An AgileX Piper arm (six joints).
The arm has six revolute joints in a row. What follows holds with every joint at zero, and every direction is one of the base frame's. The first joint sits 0.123 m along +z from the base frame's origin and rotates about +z. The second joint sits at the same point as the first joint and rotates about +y. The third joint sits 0.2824 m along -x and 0.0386 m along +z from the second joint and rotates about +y. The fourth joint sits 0.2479 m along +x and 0.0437 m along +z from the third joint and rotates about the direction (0.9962, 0, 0.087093). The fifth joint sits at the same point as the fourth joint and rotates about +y. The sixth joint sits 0.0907 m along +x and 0.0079 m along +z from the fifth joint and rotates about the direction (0.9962, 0, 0.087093). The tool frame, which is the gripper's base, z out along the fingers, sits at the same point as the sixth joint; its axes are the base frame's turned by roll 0, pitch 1.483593 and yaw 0 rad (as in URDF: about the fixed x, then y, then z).
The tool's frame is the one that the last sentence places.
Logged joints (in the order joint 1, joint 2, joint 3, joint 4, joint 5, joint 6), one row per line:
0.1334, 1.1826, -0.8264, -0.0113, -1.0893, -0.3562
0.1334, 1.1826, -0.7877, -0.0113, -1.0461, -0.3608
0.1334, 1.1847, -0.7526, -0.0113, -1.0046, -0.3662
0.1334, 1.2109, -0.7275, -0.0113, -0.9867, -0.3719
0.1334, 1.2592, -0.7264, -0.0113, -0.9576, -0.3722
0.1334, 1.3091, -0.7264, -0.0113, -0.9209, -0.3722
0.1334, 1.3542, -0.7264, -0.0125, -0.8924, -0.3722
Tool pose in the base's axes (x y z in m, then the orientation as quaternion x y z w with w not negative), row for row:
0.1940, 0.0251, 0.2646, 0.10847, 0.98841, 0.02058, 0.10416
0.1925, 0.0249, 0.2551, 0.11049, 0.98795, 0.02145, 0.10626
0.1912, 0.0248, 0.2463, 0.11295, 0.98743, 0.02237, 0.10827
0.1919, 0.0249, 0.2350, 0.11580, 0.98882, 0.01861, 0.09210
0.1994, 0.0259, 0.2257, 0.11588, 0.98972, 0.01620, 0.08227
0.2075, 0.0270, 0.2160, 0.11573, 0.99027, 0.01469, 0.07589
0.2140, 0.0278, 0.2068, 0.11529, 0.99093, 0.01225, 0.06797
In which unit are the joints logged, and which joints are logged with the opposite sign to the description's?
The joints are logged in radians. Opposite sign: joint 5, joint 6.
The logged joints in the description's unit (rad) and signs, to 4 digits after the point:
0.1334, 1.1826, -0.8264, -0.0113, 1.0893, 0.3562
0.1334, 1.1826, -0.7877, -0.0113, 1.0461, 0.3608
0.1334, 1.1847, -0.7526, -0.0113, 1.0046, 0.3662
0.1334, 1.2109, -0.7275, -0.0113, 0.9867, 0.3719
0.1334, 1.2592, -0.7264, -0.0113, 0.9576, 0.3722
0.1334, 1.3091, -0.7264, -0.0113, 0.9209, 0.3722
0.1334, 1.3542, -0.7264, -0.0125, 0.8924, 0.3722

